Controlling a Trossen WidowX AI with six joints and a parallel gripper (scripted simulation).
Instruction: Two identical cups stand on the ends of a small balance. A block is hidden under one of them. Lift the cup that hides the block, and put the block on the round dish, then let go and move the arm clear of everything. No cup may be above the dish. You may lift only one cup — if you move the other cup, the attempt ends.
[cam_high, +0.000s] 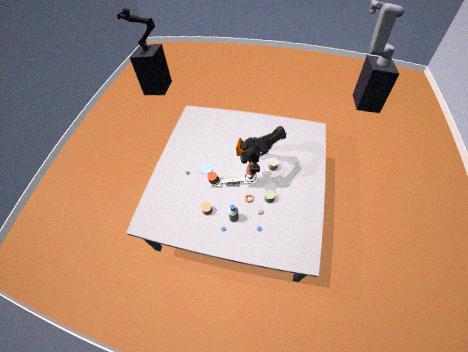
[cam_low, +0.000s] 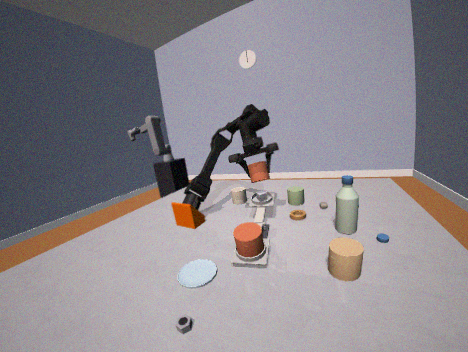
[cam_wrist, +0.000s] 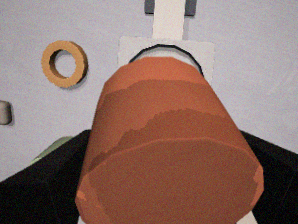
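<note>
Right now my gripper tip is 80 mm above the pale grey block and 10 mm to the left of it. Also, from my gripper tip: cream cup (160 mm behind, 130 mm below, 120 mm to the left); then green cup (150 mm to the left, 130 mm below, 130 mm ahead); then small balance (140 mm below, 130 mm to the right, 20 mm ahead).
</note>
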